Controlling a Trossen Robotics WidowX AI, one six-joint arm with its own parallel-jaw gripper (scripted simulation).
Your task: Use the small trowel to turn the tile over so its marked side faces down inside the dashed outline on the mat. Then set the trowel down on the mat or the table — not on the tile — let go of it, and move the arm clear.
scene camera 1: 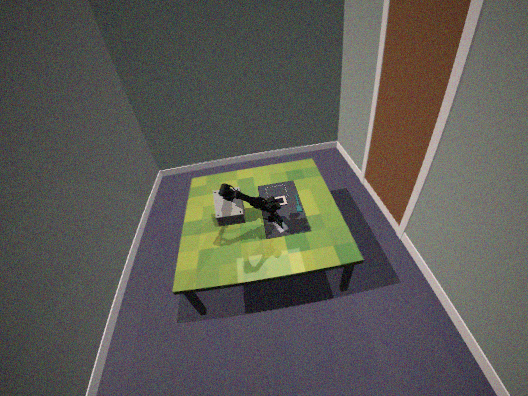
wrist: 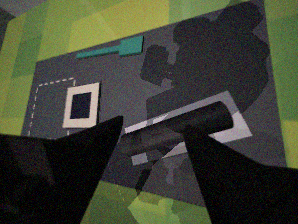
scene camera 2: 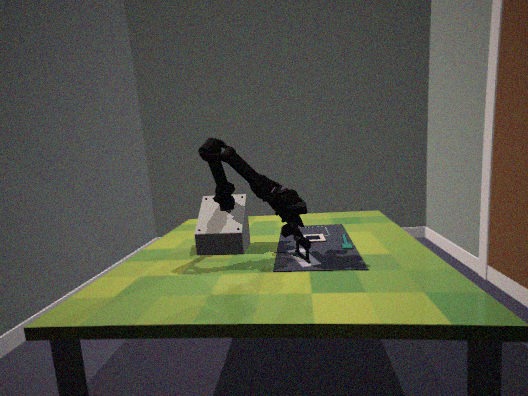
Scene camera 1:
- dark mat: 297,222
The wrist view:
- my gripper: 154,124
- dark mat: 190,60
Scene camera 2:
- my gripper: 302,231
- dark mat: 331,255
